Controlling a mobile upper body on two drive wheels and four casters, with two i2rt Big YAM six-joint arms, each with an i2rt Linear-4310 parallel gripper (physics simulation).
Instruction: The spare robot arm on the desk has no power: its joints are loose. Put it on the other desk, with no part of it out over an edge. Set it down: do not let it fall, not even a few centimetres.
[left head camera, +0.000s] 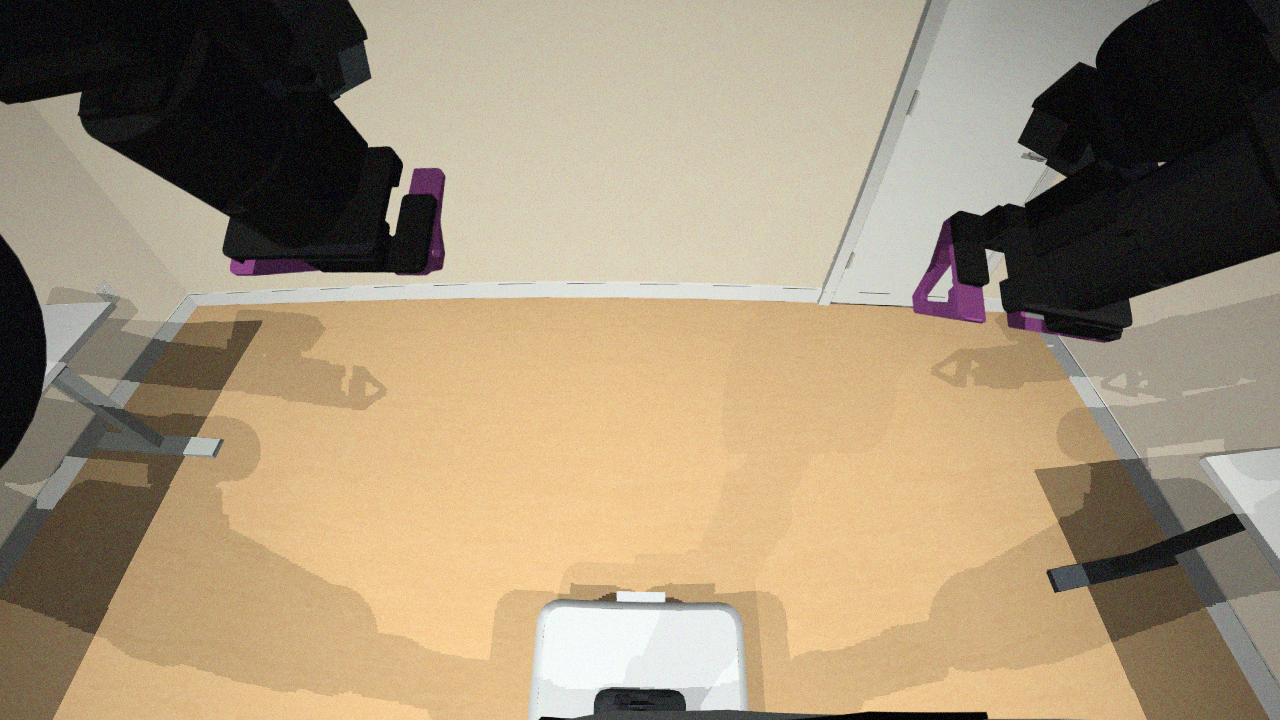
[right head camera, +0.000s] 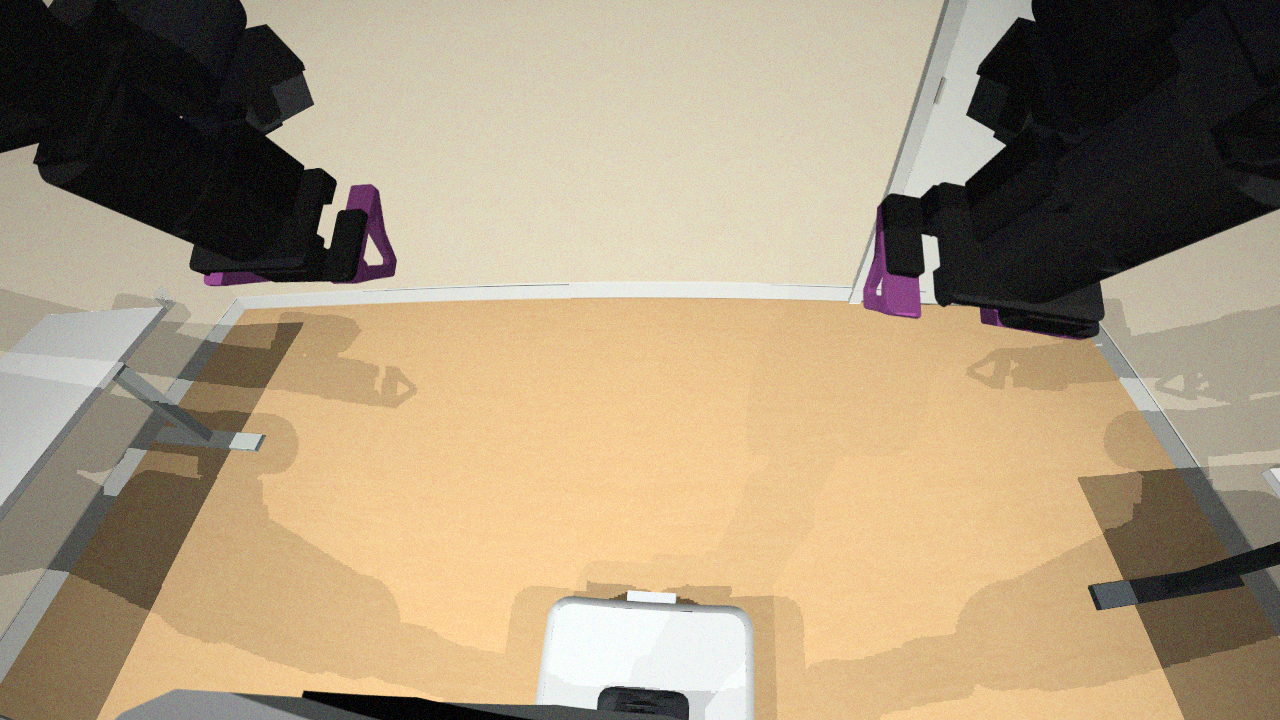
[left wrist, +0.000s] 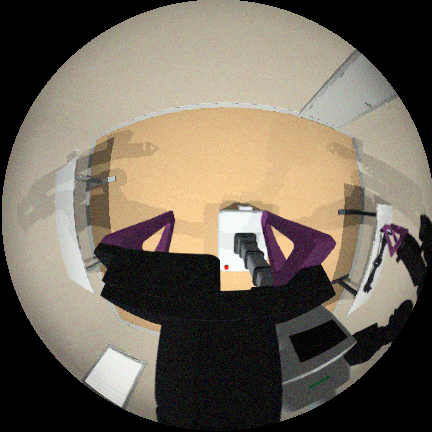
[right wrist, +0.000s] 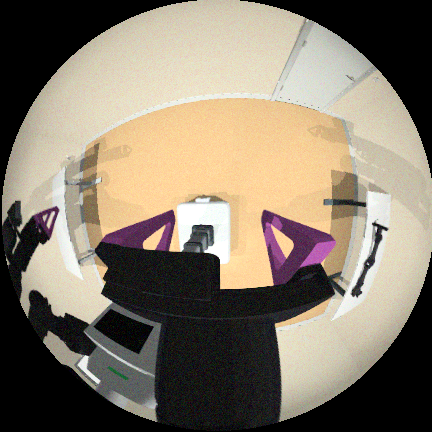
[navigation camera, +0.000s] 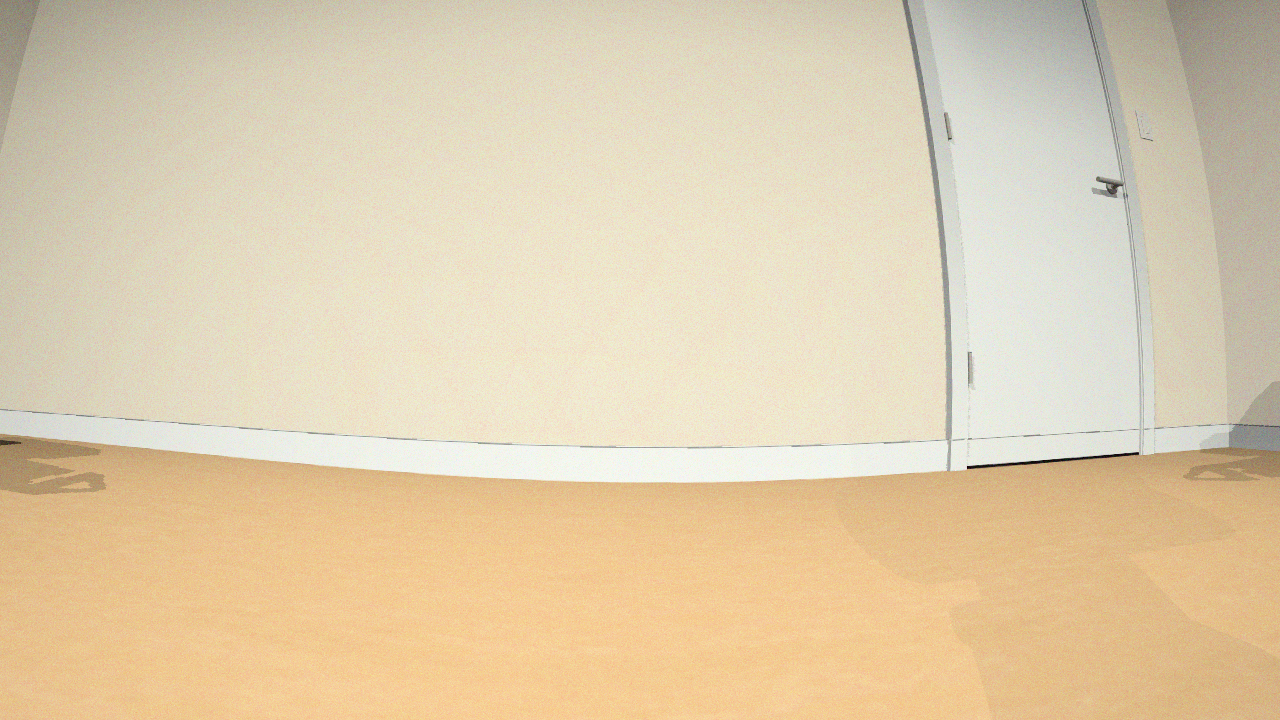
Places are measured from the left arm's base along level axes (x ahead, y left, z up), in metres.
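Where they show: left gripper, fingertip midpoint: (left head camera: 382, 261) (right head camera: 344, 269) (left wrist: 217, 214) (right wrist: 53, 208); right gripper, fingertip midpoint: (left head camera: 963, 312) (right head camera: 926, 306) (left wrist: 386, 225) (right wrist: 217, 214).
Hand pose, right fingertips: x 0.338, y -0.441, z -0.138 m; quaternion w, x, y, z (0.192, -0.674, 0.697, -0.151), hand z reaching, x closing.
After its pixels a point has its place.
The spare arm (left wrist: 376, 262) (right wrist: 370, 261), thin, black and jointed, lies stretched lengthwise on the white desk (left head camera: 1253, 483) {x 0.377, y -1.831, z -0.690 m} (right wrist: 378, 202) {x 0.372, y -1.998, z -0.690 m} at the picture's right. In the left wrist view, my right gripper overlaps its upper end. The other white desk (left head camera: 76, 326) {x 0.788, y 1.557, z -0.690 m} (right head camera: 62, 385) {x 0.542, y 1.674, z -0.690 m} (left wrist: 66, 215) {x 0.271, y 1.695, z -0.690 m} (right wrist: 67, 245) {x -0.145, y 1.629, z -0.690 m} stands at the left; its visible top bears no object. My left gripper (left head camera: 338, 266) (right head camera: 299, 274) (left wrist: 217, 214) {x 0.359, y 0.006, z -0.129 m} and my right gripper (left head camera: 1002, 315) (right head camera: 953, 313) {x 0.338, y -0.441, z -0.138 m} (right wrist: 217, 214) {x 0.338, y -0.441, z -0.138 m} are open with purple fingers, empty, and held high between the desks, away from the spare arm.
My white wheeled base (left head camera: 590, 644) {x 0.208, y -0.103, z -1.150 m} (right head camera: 599, 644) {x 0.203, y -0.107, z -1.150 m} stands on the wooden floor between the desks. Desk feet (left head camera: 204, 445) {x 0.758, y 1.592, z -1.384 m} (left head camera: 1069, 577) reach inward on both sides. A wall (navigation camera: 537, 223) {x 1.691, y 0.054, z -0.764 m} and a closed white door (navigation camera: 1038, 250) {x 1.722, y -1.454, z -0.751 m} are in front.
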